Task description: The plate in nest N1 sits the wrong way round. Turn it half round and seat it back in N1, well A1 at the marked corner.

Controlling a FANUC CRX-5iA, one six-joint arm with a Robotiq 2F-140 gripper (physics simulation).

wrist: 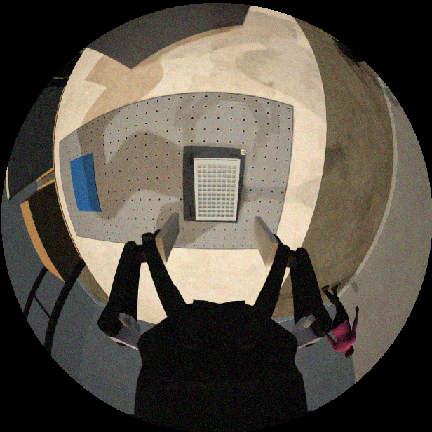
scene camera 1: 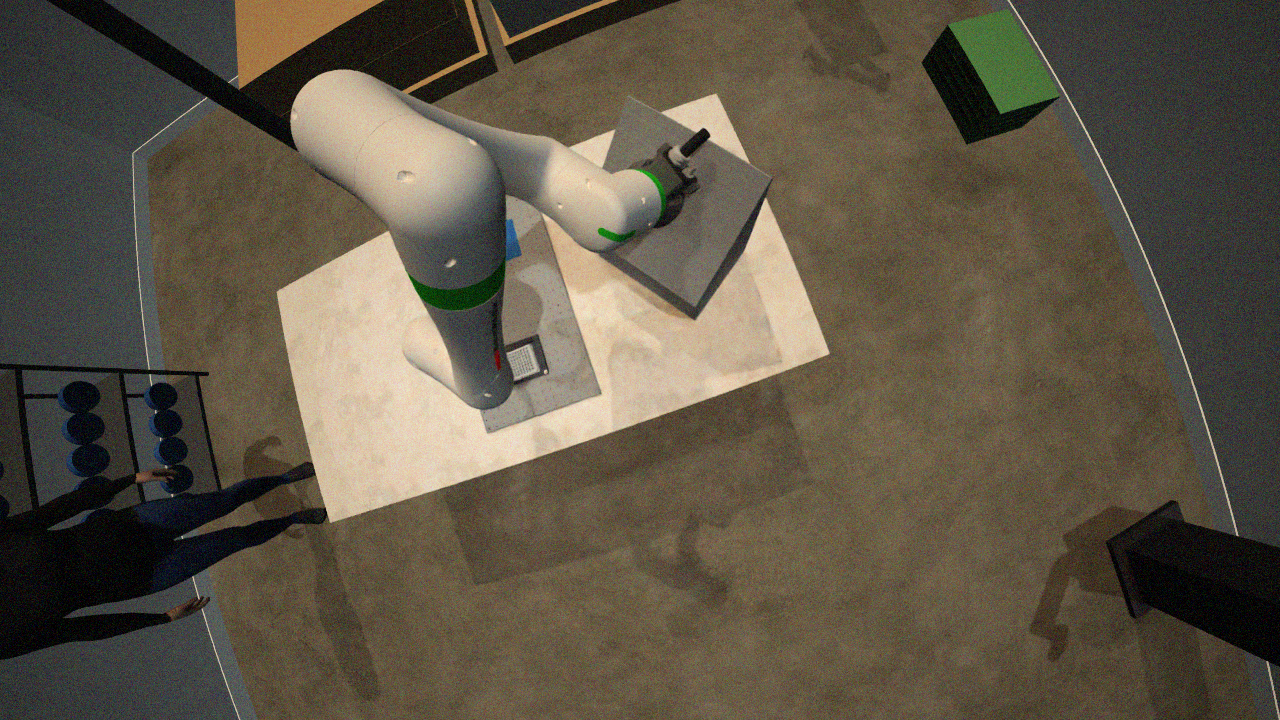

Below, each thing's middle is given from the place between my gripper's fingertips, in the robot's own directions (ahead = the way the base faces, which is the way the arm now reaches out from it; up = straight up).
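Blue block (wrist: 82, 171): 8 cm behind my hand, 38 cm to the right of it, 13 cm below it. Dark nest N1 (wrist: 204, 151): 12 cm below my hand and 2 cm behind it. White well plate (scene camera 1: 523, 362): my hand is 10 cm above it and 1 cm past it.
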